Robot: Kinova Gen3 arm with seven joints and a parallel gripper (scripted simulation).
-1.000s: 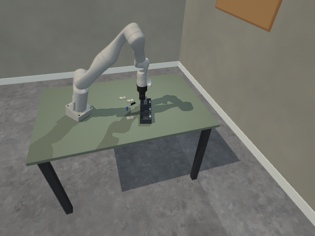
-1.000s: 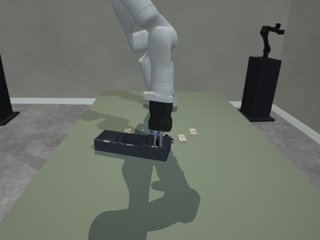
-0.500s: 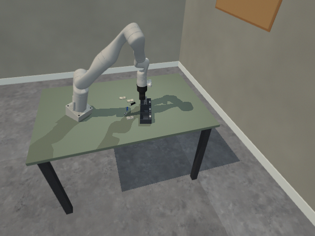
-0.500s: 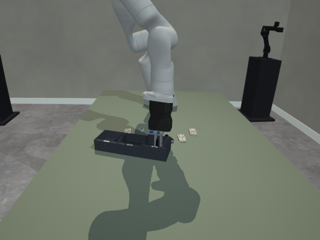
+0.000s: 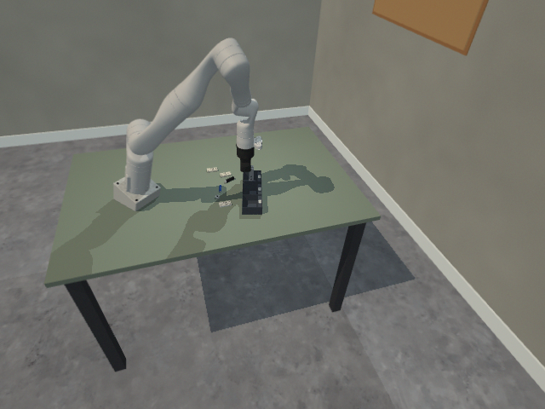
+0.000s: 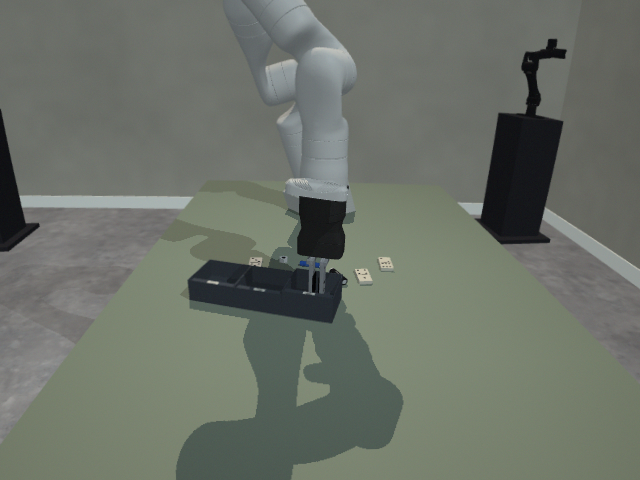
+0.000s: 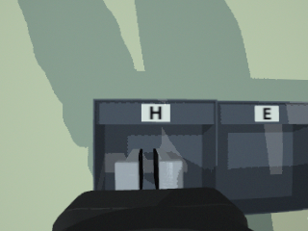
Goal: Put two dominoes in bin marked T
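Right now my hand is 90 mm past the black cylinder, 50 mm to the right of it and 30 mm above it. The rest, counted from my hand: blue cylinder: 150 mm behind, 10 mm to the left, 40 mm below; dark three-part bin: 30 mm behind, 80 mm to the right, 20 mm below; small grey nut: 170 mm behind, 50 mm to the right, 40 mm below.
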